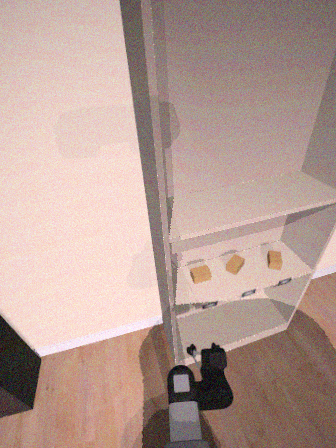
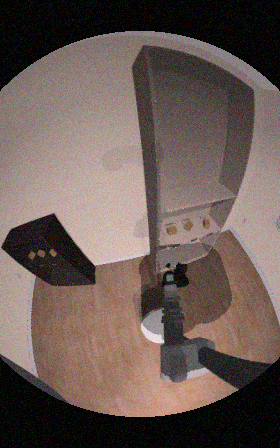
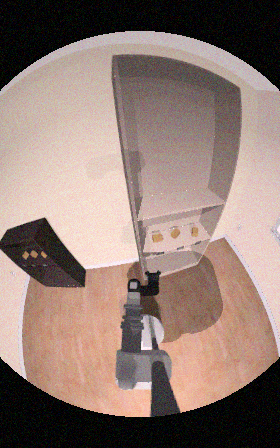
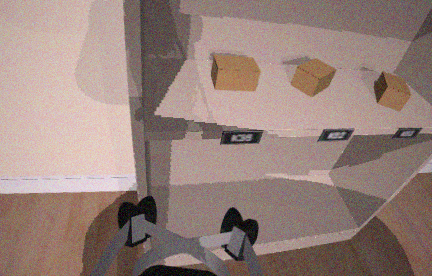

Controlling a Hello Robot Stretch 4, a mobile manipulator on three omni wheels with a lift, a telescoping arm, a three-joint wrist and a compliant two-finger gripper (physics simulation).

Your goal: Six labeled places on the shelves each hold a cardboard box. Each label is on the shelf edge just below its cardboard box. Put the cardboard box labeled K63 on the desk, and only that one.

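Observation:
Three cardboard boxes stand on the low shelf of the pale bookcase: a left box (image 1: 200,274) (image 2: 171,230) (image 3: 157,237) (image 4: 235,73), a turned middle box (image 1: 235,264) (image 2: 188,225) (image 3: 175,232) (image 4: 313,77) and a right box (image 1: 274,260) (image 2: 206,223) (image 3: 195,231) (image 4: 392,91). Below them are a left label (image 4: 241,137), a middle label (image 4: 336,135) and a right label (image 4: 407,133), too blurred to read surely. My gripper (image 1: 204,348) (image 4: 189,218) is open and empty, in front of the bookcase and below the label edge. The desk does not show.
The bookcase's left side panel (image 1: 145,165) (image 4: 134,100) rises beside my gripper. A dark shelf unit (image 2: 77,255) (image 3: 67,255) at the left holds three more small boxes. A higher shelf board (image 1: 240,212) spans above the low shelf.

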